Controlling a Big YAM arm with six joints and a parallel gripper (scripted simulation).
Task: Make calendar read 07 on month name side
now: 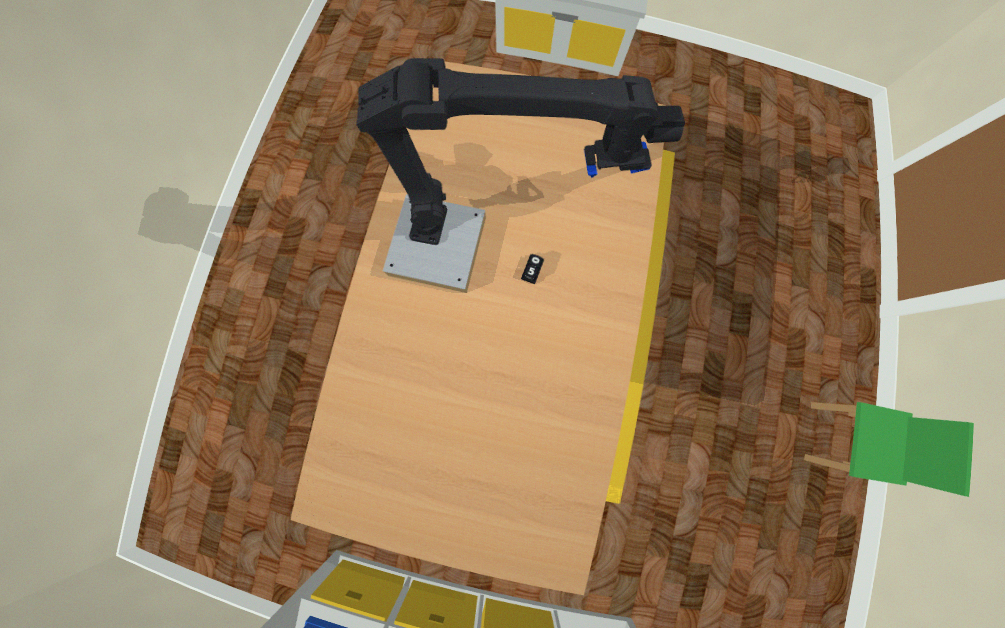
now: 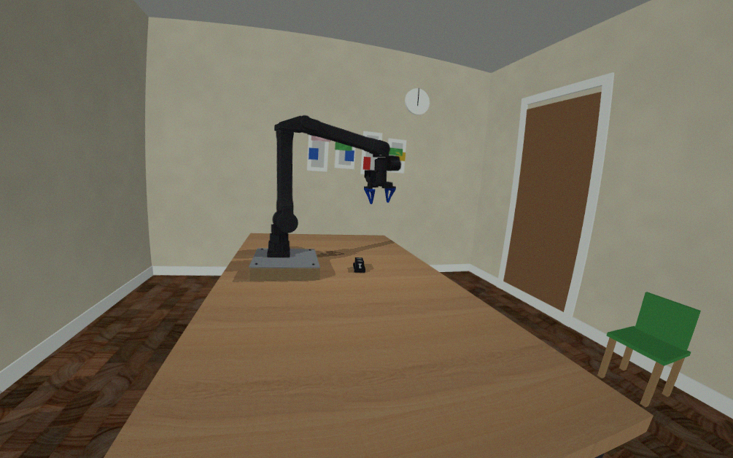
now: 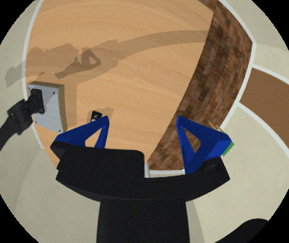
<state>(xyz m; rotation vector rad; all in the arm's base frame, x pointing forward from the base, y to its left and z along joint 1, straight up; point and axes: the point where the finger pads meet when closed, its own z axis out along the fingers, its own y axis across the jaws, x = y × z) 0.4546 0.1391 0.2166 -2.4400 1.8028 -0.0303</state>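
The black cube lies 24 cm below my hand, 18 cm to the right of it and 13 cm behind it. The rest, counted from my hand: black tray: 26 cm below, 20 cm to the right, 14 cm behind.
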